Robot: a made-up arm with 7 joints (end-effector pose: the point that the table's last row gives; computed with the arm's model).
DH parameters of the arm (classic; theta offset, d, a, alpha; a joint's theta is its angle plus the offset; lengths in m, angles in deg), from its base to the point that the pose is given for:
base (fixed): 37.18 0 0.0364 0
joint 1: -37.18 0.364 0.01 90
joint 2: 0 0.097 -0.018 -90
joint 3: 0 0.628 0.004 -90
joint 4: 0 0.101 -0.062 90
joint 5: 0 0.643 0.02 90
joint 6: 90 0.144 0.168 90
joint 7: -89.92 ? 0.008 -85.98
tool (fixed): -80.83 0.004 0 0
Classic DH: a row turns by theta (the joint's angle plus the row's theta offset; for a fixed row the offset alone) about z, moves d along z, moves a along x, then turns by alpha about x.
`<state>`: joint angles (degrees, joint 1 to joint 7).
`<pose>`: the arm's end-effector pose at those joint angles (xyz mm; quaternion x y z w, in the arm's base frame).
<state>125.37 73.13 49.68 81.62 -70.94 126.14 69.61</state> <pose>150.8 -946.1 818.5 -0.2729 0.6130 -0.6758 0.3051</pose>
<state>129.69 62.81 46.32 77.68 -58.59 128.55 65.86</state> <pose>233.5 -837.8 1026.5 -0.3576 0.4855 -0.7034 0.3764</pose>
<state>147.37 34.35 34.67 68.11 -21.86 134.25 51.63</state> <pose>214.6 -302.0 1439.2 -0.5718 0.0689 -0.6840 0.4476</pose>
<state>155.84 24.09 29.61 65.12 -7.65 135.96 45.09</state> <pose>86.6 -106.2 1490.7 -0.6131 -0.0924 -0.6625 0.4203</pose>
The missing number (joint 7, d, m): 0.0687
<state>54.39 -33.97 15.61 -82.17 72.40 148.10 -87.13</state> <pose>267.4 -153.6 1260.3 0.7765 -0.4978 -0.1148 0.3689</pose>
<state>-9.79 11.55 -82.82 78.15 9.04 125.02 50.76</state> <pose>-272.2 -584.3 1290.4 0.0547 -0.6418 -0.3931 0.6562</pose>
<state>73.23 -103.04 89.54 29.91 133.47 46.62 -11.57</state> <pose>45.0 1382.5 235.4 -0.7752 -0.5054 0.0862 0.3691</pose>
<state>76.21 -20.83 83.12 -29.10 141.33 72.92 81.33</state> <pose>427.5 255.3 1696.3 0.1109 -0.4128 0.0686 0.9015</pose>
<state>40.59 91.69 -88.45 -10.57 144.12 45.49 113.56</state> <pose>-1050.3 -924.8 492.0 0.1491 -0.0569 0.9872 0.0013</pose>
